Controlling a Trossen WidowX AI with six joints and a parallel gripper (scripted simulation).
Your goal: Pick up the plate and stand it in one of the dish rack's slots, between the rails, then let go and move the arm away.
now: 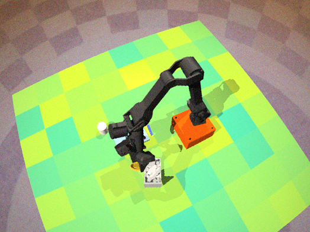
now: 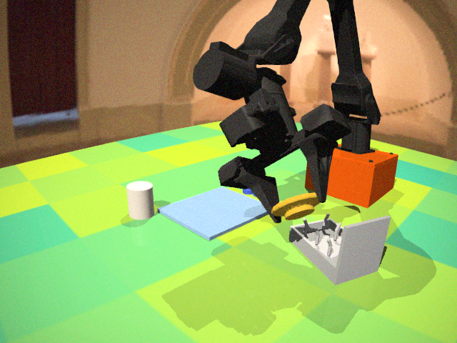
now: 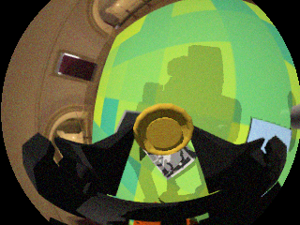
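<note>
Now: the grey dish rack 60 mm behind my gripper tip, 50 mm below it and 20 mm to the left of it. The rest, counted from my gripper tip: blue spoon (210 mm to the right, 90 mm behind, 70 mm below); then yellow plate (10 mm to the right, 10 mm above); then light blue mat (190 mm to the right, 70 mm below).
</note>
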